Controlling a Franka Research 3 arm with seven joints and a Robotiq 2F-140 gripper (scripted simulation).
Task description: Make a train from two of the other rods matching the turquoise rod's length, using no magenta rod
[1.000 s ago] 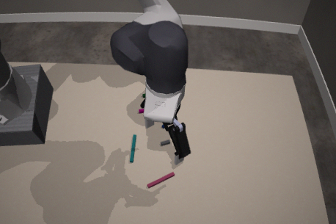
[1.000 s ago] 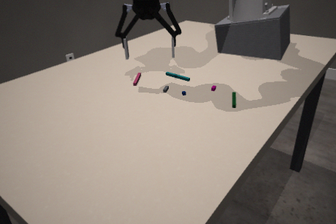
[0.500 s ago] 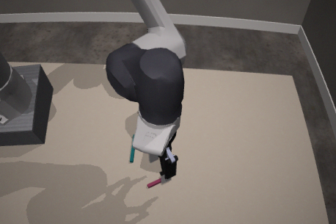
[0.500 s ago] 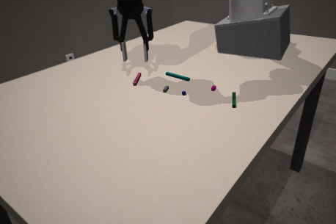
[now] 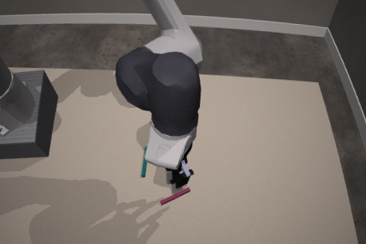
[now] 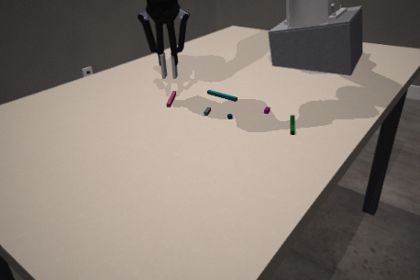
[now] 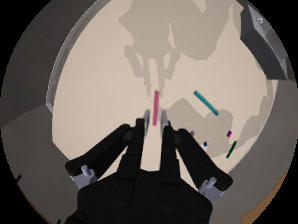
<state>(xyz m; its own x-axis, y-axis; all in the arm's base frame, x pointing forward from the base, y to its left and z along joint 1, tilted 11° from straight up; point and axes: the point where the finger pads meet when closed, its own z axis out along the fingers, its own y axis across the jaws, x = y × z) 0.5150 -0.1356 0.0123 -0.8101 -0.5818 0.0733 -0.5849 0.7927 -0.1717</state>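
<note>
The pink rod is 100 mm below my hand. From my hand the other things lie so: blue rod 200 mm to the left, 100 mm below, 20 mm behind; then turquoise rod 100 mm to the left, 100 mm below, 100 mm behind; then grey rod 140 mm to the left, 100 mm below.
</note>
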